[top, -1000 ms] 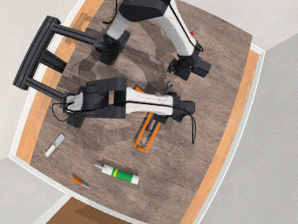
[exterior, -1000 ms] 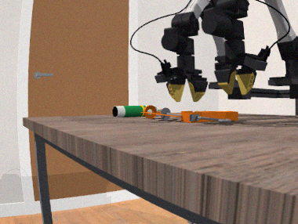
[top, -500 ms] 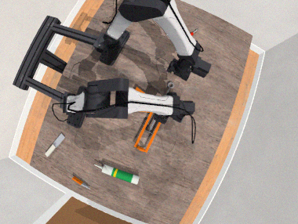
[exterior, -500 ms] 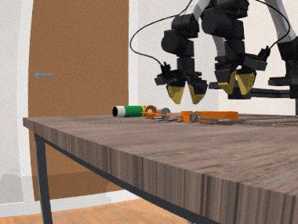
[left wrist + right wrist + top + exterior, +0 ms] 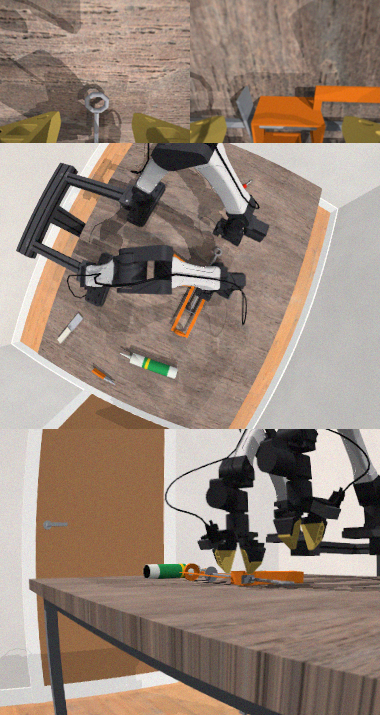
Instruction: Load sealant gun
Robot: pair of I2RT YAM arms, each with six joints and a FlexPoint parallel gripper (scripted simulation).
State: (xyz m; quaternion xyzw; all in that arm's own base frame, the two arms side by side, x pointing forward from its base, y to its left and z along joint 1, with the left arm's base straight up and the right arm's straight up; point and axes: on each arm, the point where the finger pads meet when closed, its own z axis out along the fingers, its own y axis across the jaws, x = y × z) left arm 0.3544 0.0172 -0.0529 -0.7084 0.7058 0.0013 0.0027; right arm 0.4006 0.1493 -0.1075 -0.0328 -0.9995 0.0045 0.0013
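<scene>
Right now my right hand is 20 mm past the grey plunger rod, 20 mm above it and 10 mm to the right of it. From my right hand the other things lie so: grey thumb plate: 30 mm to the left, 20 mm below, 10 mm behind; then orange sealant gun: 50 mm behind, 40 mm to the right, 20 mm below; then white cartridge: 450 mm to the right, 60 mm behind, 10 mm below.
</scene>
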